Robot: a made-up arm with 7 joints.
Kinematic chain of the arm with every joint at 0, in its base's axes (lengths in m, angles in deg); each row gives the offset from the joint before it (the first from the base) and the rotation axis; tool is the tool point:
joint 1: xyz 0 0 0 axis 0 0.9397 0.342
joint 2: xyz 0 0 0 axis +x
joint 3: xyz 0 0 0 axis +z
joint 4: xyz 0.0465 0 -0.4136 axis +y
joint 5: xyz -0.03 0 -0.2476 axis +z
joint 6: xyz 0 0 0 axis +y
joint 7: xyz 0 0 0 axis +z
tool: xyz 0 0 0
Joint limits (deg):
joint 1: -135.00..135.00
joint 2: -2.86..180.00
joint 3: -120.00..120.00
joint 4: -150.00..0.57
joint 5: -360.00..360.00
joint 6: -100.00..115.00
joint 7: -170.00..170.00
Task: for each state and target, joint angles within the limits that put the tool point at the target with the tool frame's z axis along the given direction. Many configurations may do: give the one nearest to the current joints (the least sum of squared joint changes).
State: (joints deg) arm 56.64 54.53 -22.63 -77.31 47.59 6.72 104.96
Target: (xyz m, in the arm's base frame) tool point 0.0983 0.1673 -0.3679 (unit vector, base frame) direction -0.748 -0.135 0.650
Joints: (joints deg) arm 27.65 28.51 -3.14 -120.82 6.32 43.63 104.96
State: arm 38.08 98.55 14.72 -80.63 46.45 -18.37 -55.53
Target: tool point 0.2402 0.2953 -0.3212 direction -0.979 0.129 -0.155
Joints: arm 8.02 48.92 -5.81 -99.83 51.33 -14.26 -55.53
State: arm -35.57 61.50 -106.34 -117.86 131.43 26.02 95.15
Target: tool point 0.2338 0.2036 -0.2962 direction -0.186 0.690 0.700
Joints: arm -41.32 72.39 -101.17 -117.71 132.73 -2.83 95.15
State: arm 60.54 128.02 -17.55 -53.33 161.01 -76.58 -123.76
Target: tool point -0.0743 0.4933 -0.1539 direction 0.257 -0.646 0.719
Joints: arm 65.21 103.61 -30.95 -93.02 194.41 -29.26 -123.76
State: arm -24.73 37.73 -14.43 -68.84 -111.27 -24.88 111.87
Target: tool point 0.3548 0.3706 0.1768 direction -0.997 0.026 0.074
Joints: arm -41.45 83.83 -0.79 -86.80 -109.31 -43.13 111.87
